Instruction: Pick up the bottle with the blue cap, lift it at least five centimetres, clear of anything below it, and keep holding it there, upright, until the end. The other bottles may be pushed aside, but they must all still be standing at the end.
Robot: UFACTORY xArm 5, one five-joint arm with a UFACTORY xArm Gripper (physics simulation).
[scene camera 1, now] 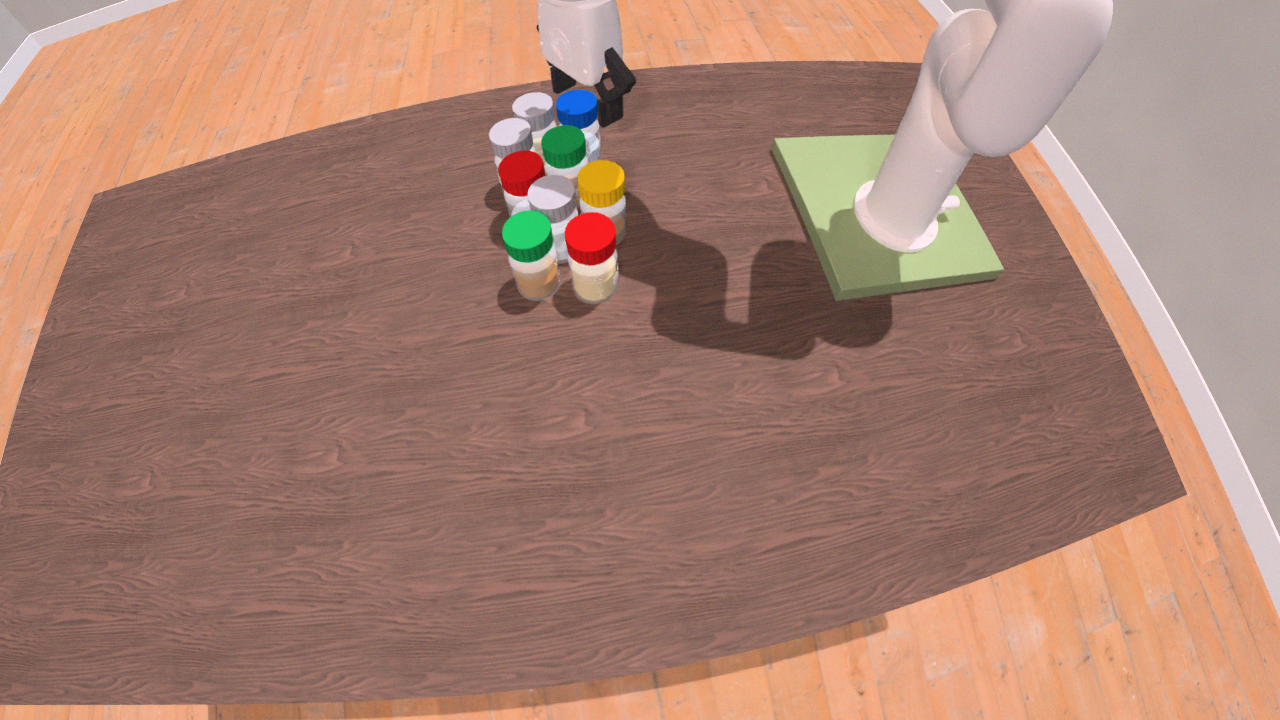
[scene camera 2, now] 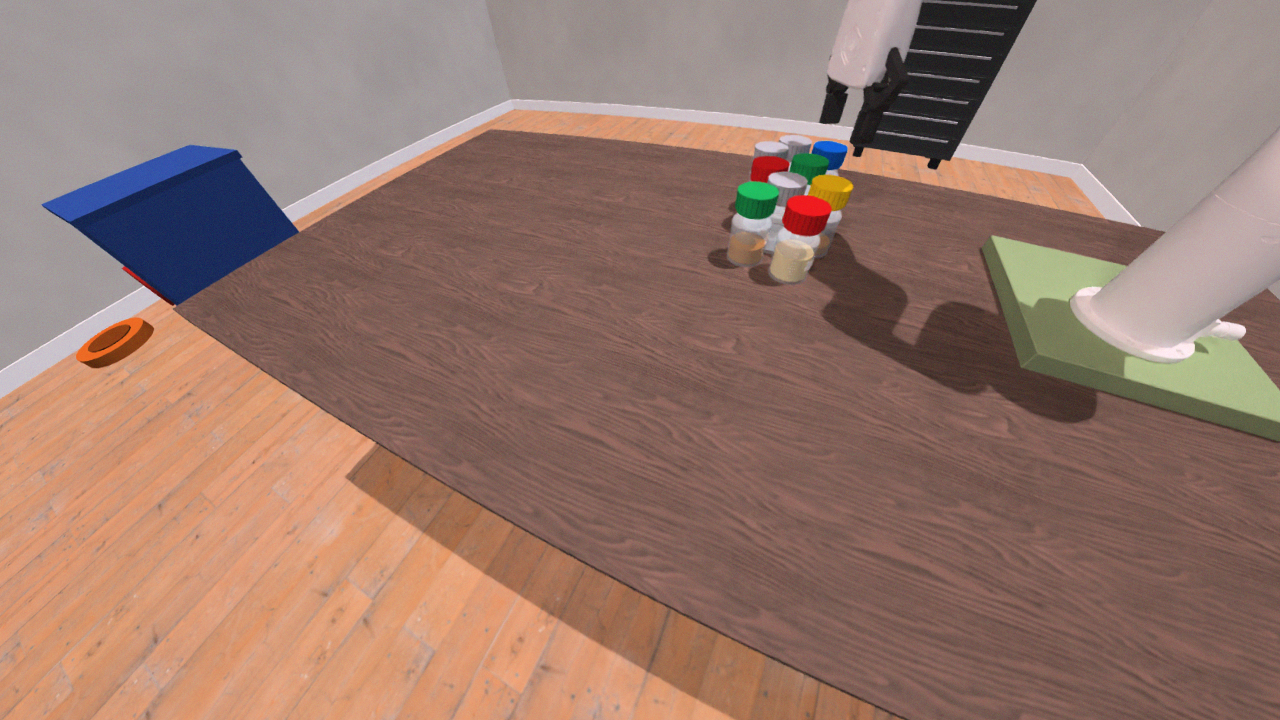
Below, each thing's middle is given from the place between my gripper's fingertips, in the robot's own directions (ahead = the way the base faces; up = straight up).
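With the blue-capped bottle (scene camera 1: pixel 578 108) as the reference, my gripper is 60 mm to the left of it and 90 mm above it. The yellow-capped bottle (scene camera 1: pixel 601 183) is 10 mm ahead of my hand, 90 mm to the left of it and 90 mm below it. As for the dark red-capped bottle (scene camera 1: pixel 518 170), it is 90 mm ahead of my hand and 40 mm to the left of it, and 90 mm below.
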